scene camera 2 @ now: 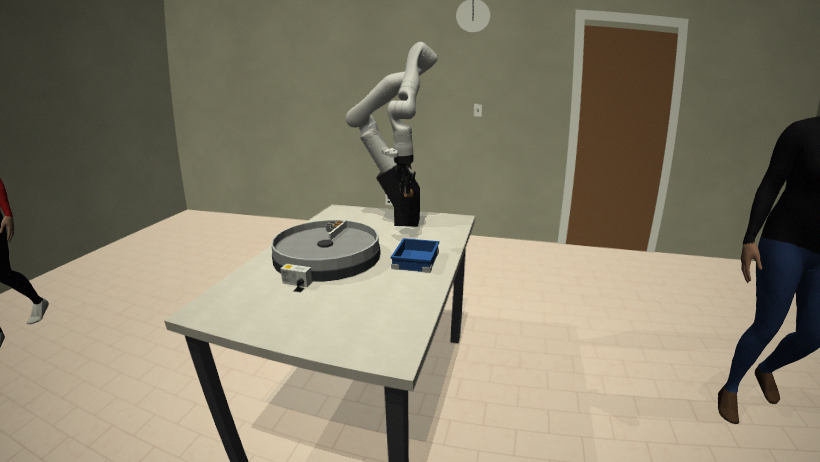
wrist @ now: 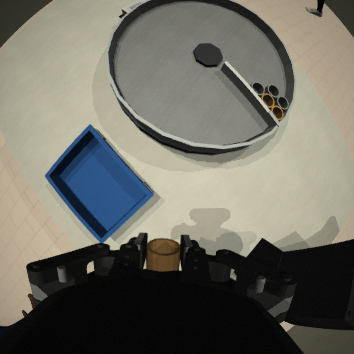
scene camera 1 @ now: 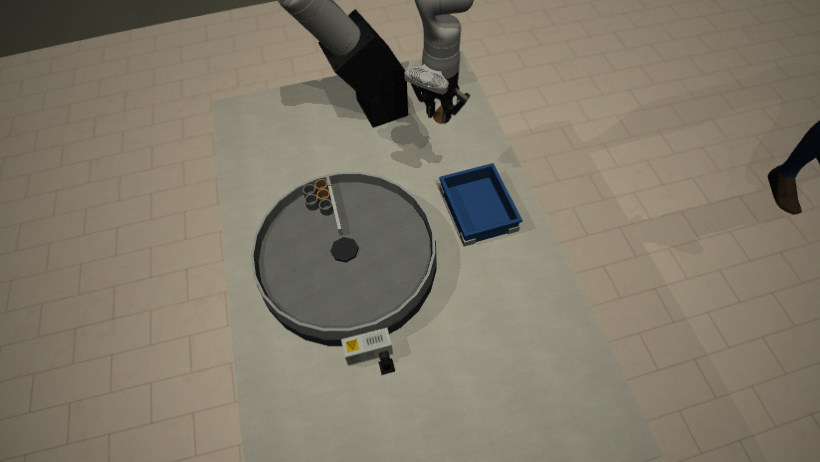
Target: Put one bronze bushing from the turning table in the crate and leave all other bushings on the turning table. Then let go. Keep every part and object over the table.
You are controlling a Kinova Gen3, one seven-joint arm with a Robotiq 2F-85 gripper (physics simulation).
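Seen in the pictures: gripper, fingertip midpoint: (scene camera 2: 405, 193) (wrist: 163, 243) (scene camera 1: 438, 118); arm's base at its link origin: (scene camera 2: 389, 167) (scene camera 1: 344, 39).
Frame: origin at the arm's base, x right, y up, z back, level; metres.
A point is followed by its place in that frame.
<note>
My gripper (scene camera 1: 442, 114) @[z -0.316, x -0.107, y -0.036 m] (scene camera 2: 406, 192) @[z -0.316, x -0.107, y -0.036 m] (wrist: 163, 243) @[z -0.316, x -0.107, y -0.036 m] is shut on a bronze bushing (scene camera 1: 439, 116) @[z -0.300, x -0.117, y -0.049 m] (scene camera 2: 408, 193) (wrist: 163, 257) @[z -0.312, x -0.112, y -0.021 m] and holds it above the table, near the arm's base. The blue crate (scene camera 1: 483, 198) @[z -0.424, x -0.189, y -0.262 m] (scene camera 2: 415, 252) @[z -0.380, x -0.154, y -0.262 m] (wrist: 102, 185) @[z -0.438, x -0.162, y -0.262 m] is empty and stands on the table beside the turning table, apart from the gripper. On the grey turning table (scene camera 1: 304, 281) @[z -0.483, x 0.308, y -0.214 m] (scene camera 2: 350, 246) @[z -0.456, x 0.091, y -0.214 m] (wrist: 160, 75) @[z -0.483, x 0.087, y -0.214 m], two more bronze bushings (scene camera 1: 323, 193) @[z -0.276, x 0.188, y -0.202 m] (wrist: 268, 100) @[z -0.283, x 0.201, y -0.202 m] and several grey bushings (scene camera 1: 311, 199) @[z -0.278, x 0.220, y -0.206 m] (wrist: 273, 90) @[z -0.287, x 0.234, y -0.203 m] stand together against a white divider bar (scene camera 1: 335, 209) @[z -0.347, x 0.179, y -0.185 m] (scene camera 2: 337, 229) @[z -0.337, x 0.174, y -0.191 m] (wrist: 245, 87) @[z -0.339, x 0.174, y -0.190 m].
The arm's black base (scene camera 1: 378, 80) @[z -0.065, x -0.056, y -0.102 m] (scene camera 2: 406, 206) @[z -0.064, x -0.085, y -0.169 m] stands at the table's back end. A white control box (scene camera 1: 367, 346) @[z -0.686, x 0.236, y -0.209 m] (scene camera 2: 296, 275) @[z -0.699, x 0.224, y -0.226 m] sits at the turning table's front rim. The long table edge runs close beside the crate. A person (scene camera 2: 786, 246) stands on the floor at the right.
</note>
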